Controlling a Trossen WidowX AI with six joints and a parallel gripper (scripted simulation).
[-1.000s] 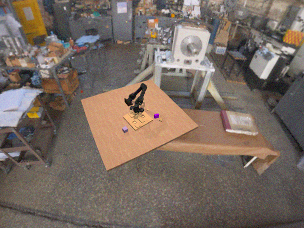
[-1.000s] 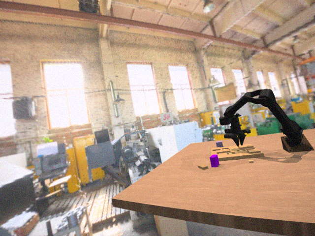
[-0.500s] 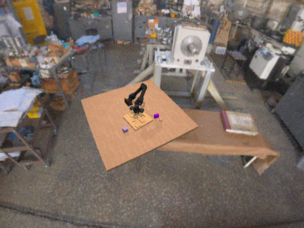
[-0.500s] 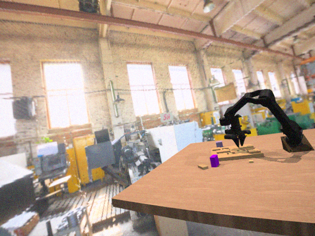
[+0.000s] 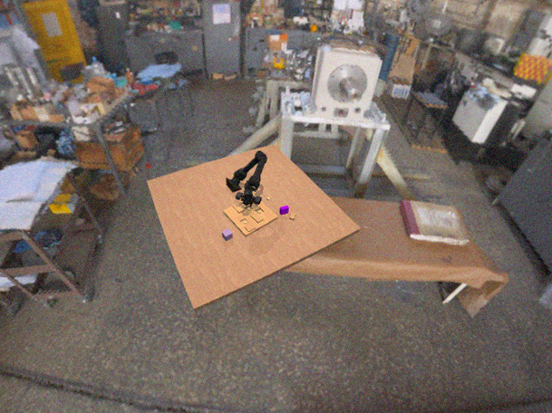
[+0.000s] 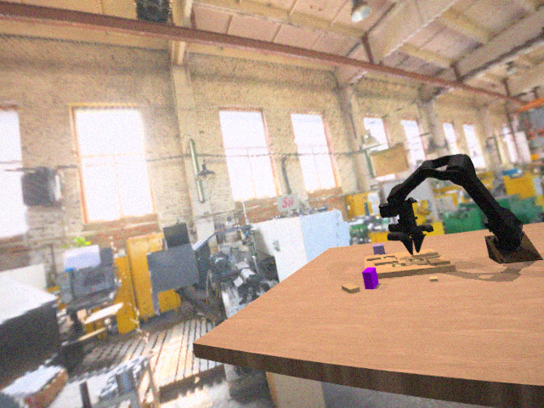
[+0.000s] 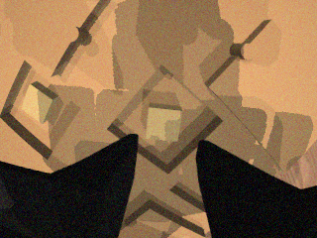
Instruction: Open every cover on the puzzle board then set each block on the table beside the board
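Now: gripper tip 50 mm short of the tan puzzle board, 30 mm above it and 10 mm to the left of it. Round my gripper tip: lilac block (270 mm to the right, 120 mm ahead, 20 mm below); magenta block (200 mm to the left, 180 mm ahead, 20 mm below).
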